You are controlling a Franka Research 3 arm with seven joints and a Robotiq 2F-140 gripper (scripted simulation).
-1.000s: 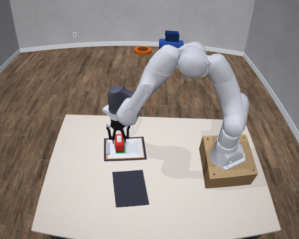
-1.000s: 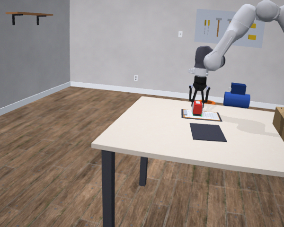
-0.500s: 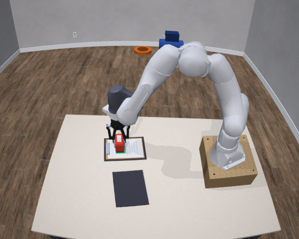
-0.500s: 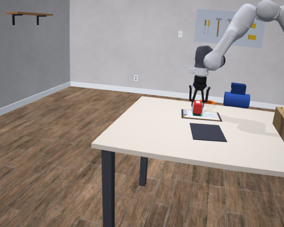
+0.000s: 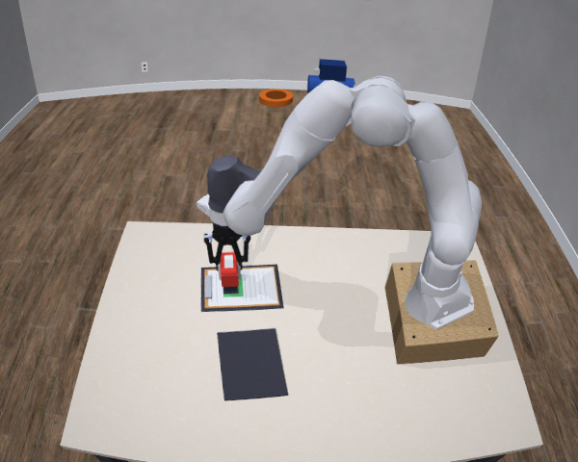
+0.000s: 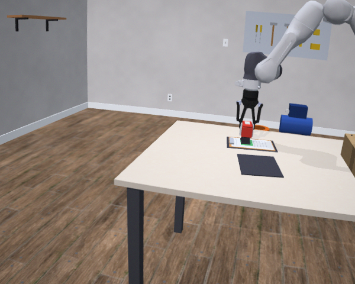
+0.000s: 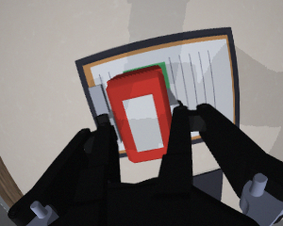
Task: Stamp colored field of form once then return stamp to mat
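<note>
Now: the stamp 20 mm below my hand. Round my hand: form: 70 mm below, 20 mm behind, 10 mm to the left; mat: 300 mm to the left, 70 mm below, 30 mm behind.
</note>
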